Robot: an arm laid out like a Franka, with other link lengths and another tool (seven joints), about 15 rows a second.
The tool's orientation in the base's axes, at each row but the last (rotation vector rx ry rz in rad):
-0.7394 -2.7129 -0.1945
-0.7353 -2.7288 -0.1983
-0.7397 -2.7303 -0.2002
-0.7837 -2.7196 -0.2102
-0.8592 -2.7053 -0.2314
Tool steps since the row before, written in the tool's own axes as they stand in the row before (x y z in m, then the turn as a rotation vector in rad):
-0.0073 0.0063 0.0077 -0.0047 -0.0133 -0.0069
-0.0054 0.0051 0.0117 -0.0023 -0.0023 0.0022
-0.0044 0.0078 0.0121 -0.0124 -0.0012 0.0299
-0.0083 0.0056 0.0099 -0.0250 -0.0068 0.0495
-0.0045 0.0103 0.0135 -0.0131 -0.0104 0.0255
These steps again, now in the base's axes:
0.0071 0.0036 -0.0094 -0.0011 -0.0151 0.0043
0.0040 0.0043 -0.0125 0.0002 -0.0026 -0.0030
0.0045 0.0072 -0.0124 0.0020 -0.0005 -0.0323
0.0073 0.0028 -0.0117 0.0043 -0.0071 -0.0552
0.0065 0.0091 -0.0135 -0.0017 -0.0094 -0.0290

